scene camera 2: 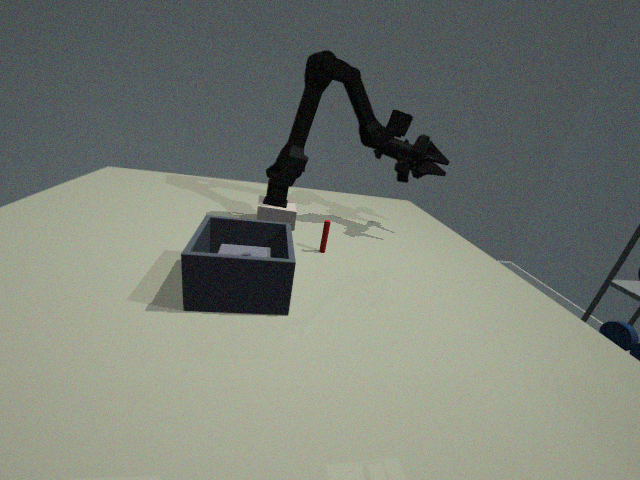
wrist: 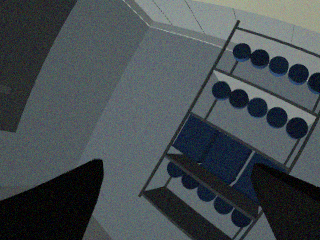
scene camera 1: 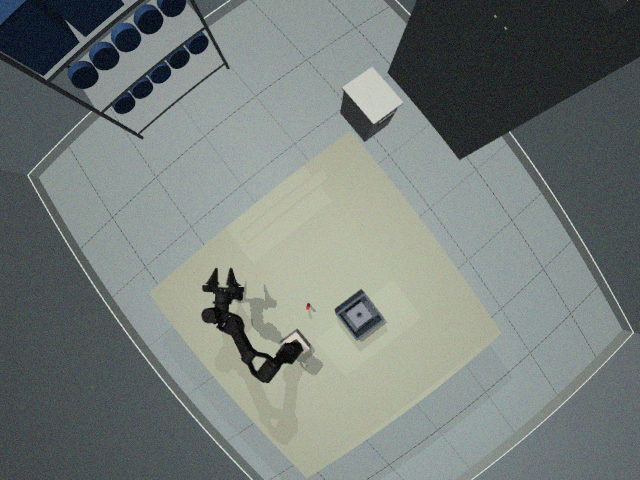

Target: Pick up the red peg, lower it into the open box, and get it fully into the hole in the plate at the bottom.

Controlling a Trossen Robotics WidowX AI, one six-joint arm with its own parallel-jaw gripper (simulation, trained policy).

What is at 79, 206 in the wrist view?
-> My gripper.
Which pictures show my gripper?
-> Scene camera 2, the wrist view and scene camera 1: all of them.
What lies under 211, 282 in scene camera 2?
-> A dark box.
